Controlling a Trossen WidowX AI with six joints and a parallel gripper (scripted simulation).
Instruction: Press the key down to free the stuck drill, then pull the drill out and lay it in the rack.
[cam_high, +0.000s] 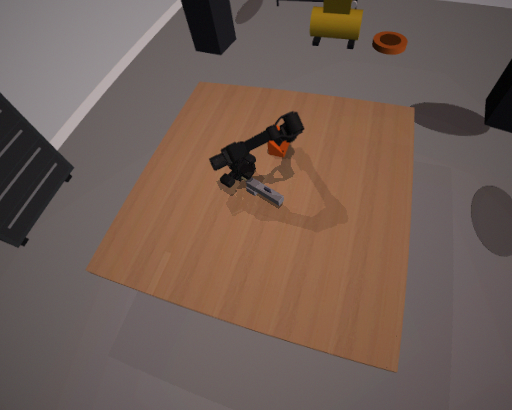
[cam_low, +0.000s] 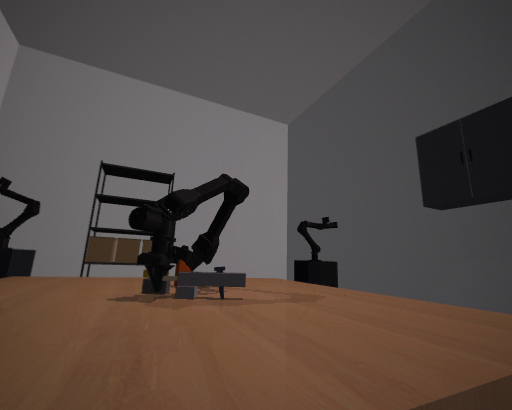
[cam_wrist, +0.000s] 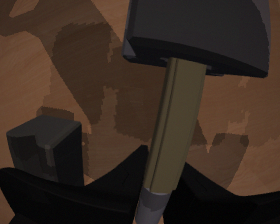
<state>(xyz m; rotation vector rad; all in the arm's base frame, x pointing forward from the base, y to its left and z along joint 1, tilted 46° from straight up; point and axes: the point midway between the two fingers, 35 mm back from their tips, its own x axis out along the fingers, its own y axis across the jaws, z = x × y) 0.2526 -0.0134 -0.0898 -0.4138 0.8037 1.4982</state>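
Right now the olive drill is 10 mm ahead of my gripper tip, 40 mm to the left of it and 40 mm above it. Round my gripper tip: grey fixture block (30 mm ahead, 140 mm to the left, 30 mm above); then dark grey rack (80 mm behind, 10 mm to the right, 10 mm above); then dark key (40 mm ahead, 160 mm to the left, 40 mm above).
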